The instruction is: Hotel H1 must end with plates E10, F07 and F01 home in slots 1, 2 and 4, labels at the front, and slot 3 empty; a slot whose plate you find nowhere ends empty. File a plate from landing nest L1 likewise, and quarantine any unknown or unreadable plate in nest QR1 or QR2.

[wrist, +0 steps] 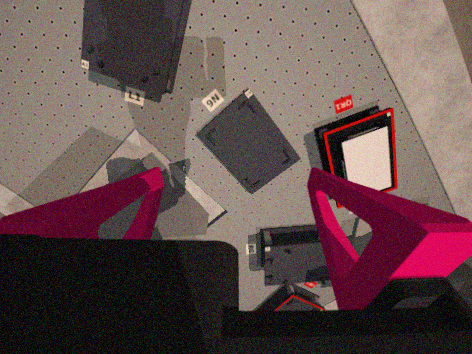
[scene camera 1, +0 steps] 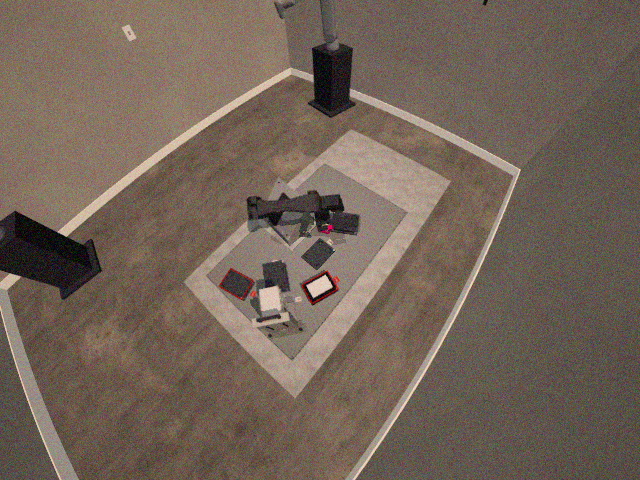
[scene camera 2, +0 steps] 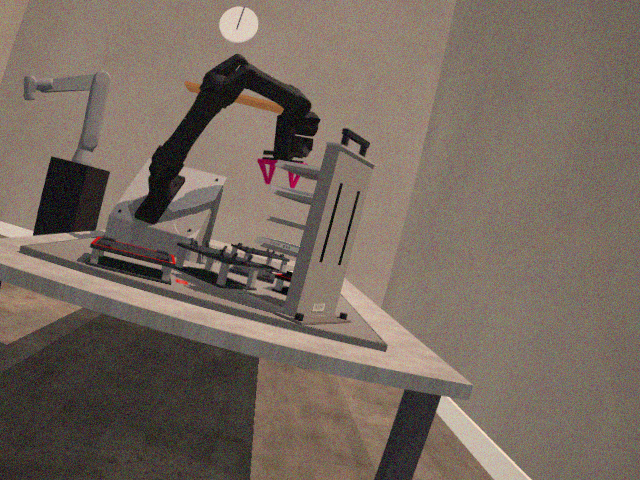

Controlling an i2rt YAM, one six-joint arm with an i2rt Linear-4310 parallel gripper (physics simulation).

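Seen in the pictures: gripper, fingertip midpoint: point(wrist: 235, 175) point(scene camera 1: 326, 225) point(scene camera 2: 279, 186); arm's base at its link origin: point(scene camera 2: 160, 198).
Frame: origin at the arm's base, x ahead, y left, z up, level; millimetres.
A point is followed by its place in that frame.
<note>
My open gripper point(scene camera 1: 326, 228) {x 315, y 84, z 121 mm} point(scene camera 2: 281, 173) {x 315, y 84, z 121 mm} point(wrist: 235, 175) {x 315, y 84, z 121 mm} hangs high over the board, nothing between its magenta fingers. Landing nest L1 point(scene camera 1: 345, 223) {x 292, y 259, z -90 mm} point(wrist: 132, 40) {x 263, y 249, z -90 mm} shows a dark top; no plate can be made out on it. Red-edged nest QR1 point(scene camera 1: 312, 300) {x 505, y -178, z -87 mm} point(wrist: 394, 175) {x 522, y -172, z -100 mm} carries a white plate point(scene camera 1: 319, 285) {x 474, y -110, z -85 mm} point(wrist: 367, 157) {x 481, y -96, z -85 mm}, its text unreadable. Red-edged nest QR2 point(scene camera 1: 236, 284) {x 164, y -450, z -100 mm} point(scene camera 2: 132, 250) {x 160, y -468, z -100 mm} has a dark top; its edge shows low in the wrist view. The hotel point(scene camera 2: 336, 227) {x 518, y -404, z 41 mm} stands upright. Its several shelves are partly hidden, and a pale rectangle point(scene camera 1: 269, 298) {x 429, y -341, z 144 mm} shows at its top. Plate labels there are unreadable.
A dark nest point(scene camera 1: 317, 253) {x 313, y 15, z -128 mm} point(wrist: 248, 142) {x 318, y 29, z -128 mm} labelled apparently N6 lies between L1 and QR1. Another dark nest point(scene camera 1: 275, 273) {x 266, y -246, z -80 mm} point(wrist: 290, 260) {x 262, y -229, z -80 mm} stands before the hotel. The hotel's black handle point(scene camera 2: 355, 140) {x 511, y -392, z 213 mm} rises near the wrist. The arm's pale base plate point(scene camera 2: 199, 180) {x 76, y 79, z 79 mm} is behind.
</note>
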